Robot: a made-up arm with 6 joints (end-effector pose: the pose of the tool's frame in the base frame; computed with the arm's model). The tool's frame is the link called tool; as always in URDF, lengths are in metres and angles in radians.
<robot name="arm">
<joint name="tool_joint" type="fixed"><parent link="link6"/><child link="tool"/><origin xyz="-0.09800 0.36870 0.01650" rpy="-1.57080 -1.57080 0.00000"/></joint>
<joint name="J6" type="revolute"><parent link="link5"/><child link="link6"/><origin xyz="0.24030 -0.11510 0.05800" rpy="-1.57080 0.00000 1.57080"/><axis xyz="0 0 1"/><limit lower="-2.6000" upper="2.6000"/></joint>
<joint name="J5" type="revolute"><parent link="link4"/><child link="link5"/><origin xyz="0.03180 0.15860 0.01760" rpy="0.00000 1.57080 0.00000"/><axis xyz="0 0 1"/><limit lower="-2.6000" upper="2.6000"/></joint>
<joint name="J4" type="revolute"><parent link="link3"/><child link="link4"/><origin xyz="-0.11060 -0.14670 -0.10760" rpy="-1.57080 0.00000 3.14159"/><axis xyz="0 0 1"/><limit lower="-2.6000" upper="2.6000"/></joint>
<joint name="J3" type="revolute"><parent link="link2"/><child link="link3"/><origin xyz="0.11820 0.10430 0.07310" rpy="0.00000 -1.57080 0.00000"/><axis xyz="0 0 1"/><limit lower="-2.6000" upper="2.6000"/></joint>
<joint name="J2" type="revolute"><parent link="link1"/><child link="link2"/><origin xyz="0.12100 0.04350 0.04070" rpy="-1.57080 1.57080 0.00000"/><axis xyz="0 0 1"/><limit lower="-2.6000" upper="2.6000"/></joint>
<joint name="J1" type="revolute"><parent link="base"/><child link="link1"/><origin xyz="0.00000 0.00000 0.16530" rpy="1.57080 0.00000 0.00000"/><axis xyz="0 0 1"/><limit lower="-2.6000" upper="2.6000"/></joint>
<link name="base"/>
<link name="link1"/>
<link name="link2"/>
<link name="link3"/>
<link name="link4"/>
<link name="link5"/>
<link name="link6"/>
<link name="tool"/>
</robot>
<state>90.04 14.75 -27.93 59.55 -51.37 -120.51</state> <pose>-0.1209 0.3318 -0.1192 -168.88 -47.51 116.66</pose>
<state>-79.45 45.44 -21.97 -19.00 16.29 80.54</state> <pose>0.0365 -0.3179 0.2482 153.25 60.88 103.84</pose>
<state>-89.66 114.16 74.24 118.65 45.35 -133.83</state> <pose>0.3918 -0.5758 0.0702 83.44 -39.66 49.20</pose>
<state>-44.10 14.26 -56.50 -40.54 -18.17 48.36</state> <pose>0.2431 -0.0007 0.1180 139.96 58.04 143.18</pose>
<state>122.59 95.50 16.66 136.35 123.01 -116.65</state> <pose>-0.2874 0.2731 -0.1405 -136.60 5.58 -24.49</pose>
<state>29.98 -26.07 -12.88 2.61 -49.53 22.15</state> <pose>0.1736 -0.1418 0.4325 21.19 -21.00 25.45</pose>
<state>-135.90 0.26 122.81 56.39 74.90 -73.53</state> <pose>0.4413 0.3299 0.3004 -74.27 57.55 -82.52</pose>
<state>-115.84 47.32 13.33 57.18 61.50 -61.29</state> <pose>0.4949 0.1795 0.0408 156.62 25.92 170.81</pose>
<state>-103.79 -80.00 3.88 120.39 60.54 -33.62</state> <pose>0.1930 -0.0265 0.1936 -34.76 19.99 -150.92</pose>
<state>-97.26 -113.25 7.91 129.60 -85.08 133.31</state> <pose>0.1915 -0.5912 -0.4044 111.23 -28.24 17.83</pose>
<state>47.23 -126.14 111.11 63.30 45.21 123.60</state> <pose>0.3530 -0.5482 0.4895 -118.03 -15.43 -174.96</pose>
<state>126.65 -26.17 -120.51 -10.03 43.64 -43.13</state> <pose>-0.2321 0.5493 0.4092 -29.33 1.25 -29.58</pose>
